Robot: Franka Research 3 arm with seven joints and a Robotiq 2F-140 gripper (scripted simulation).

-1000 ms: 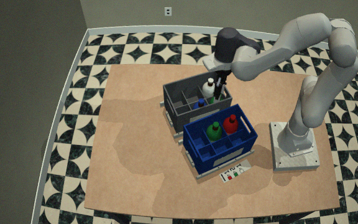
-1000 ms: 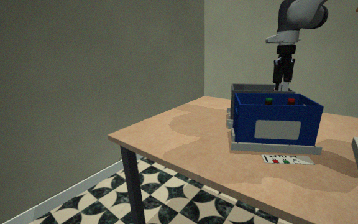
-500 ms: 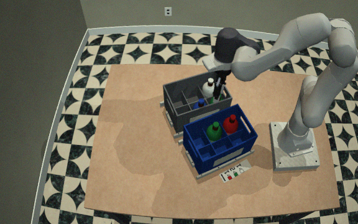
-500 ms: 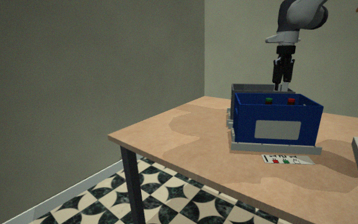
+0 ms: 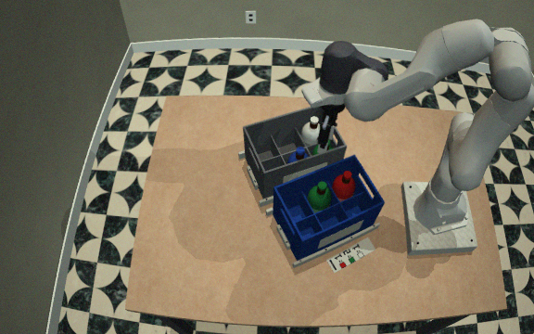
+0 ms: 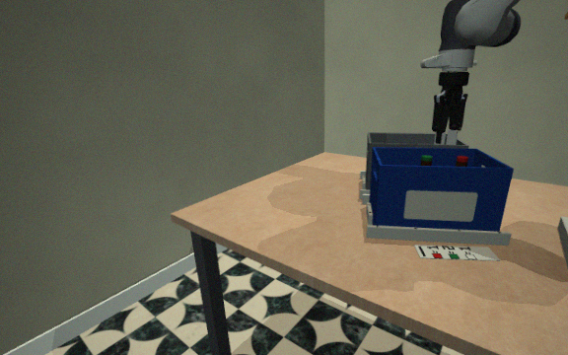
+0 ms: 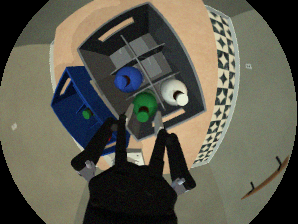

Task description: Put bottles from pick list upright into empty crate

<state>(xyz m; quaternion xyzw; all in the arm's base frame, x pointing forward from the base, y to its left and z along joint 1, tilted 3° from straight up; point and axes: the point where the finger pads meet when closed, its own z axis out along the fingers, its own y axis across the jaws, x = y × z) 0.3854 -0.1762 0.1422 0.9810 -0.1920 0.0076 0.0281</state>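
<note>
My hand is 8 cm short of the blue bottle, 8 cm above it and 4 cm to the right of it. From my hand the other things lie so: white bottle 9 cm to the right, 8 cm below, 3 cm ahead; red bottle 12 cm to the left, 8 cm below, 6 cm behind; grey crate 10 cm ahead, 9 cm below, 1 cm to the right.
</note>
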